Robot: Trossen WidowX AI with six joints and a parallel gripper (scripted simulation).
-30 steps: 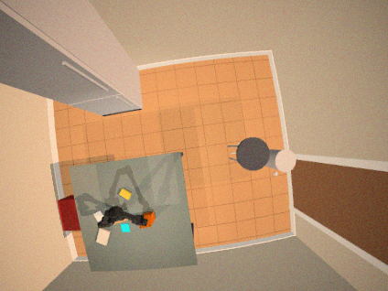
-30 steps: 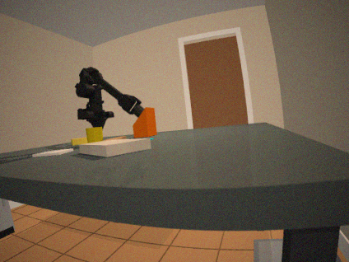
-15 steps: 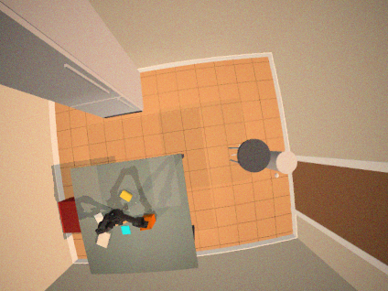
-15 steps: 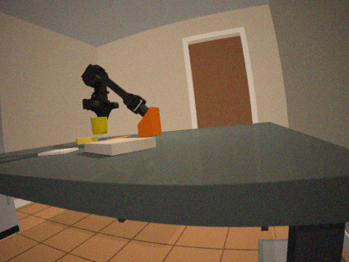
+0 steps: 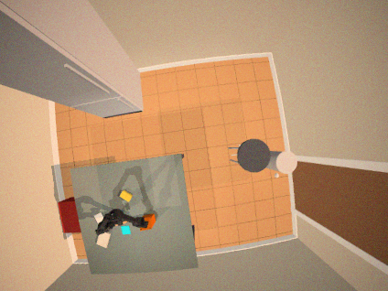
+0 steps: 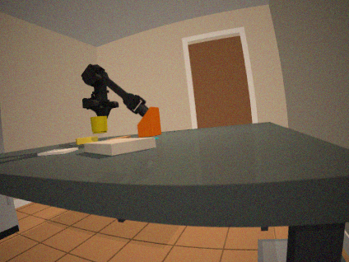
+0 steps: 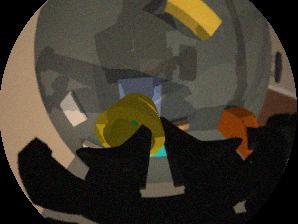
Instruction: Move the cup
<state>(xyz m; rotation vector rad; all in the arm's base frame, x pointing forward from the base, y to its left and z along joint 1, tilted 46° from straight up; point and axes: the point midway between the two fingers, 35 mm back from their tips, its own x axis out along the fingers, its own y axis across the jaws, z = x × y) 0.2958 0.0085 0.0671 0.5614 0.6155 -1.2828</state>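
Right now the cyan pad is 3 cm behind my gripper tip, 18 cm to the left of it and 9 cm below it. From my gripper tip the other things lie so: yellow block: 8 cm behind, 22 cm to the right, 7 cm below; thin white sheet: 27 cm ahead, 4 cm to the left, 8 cm below; yellow cup: 2 cm ahead.
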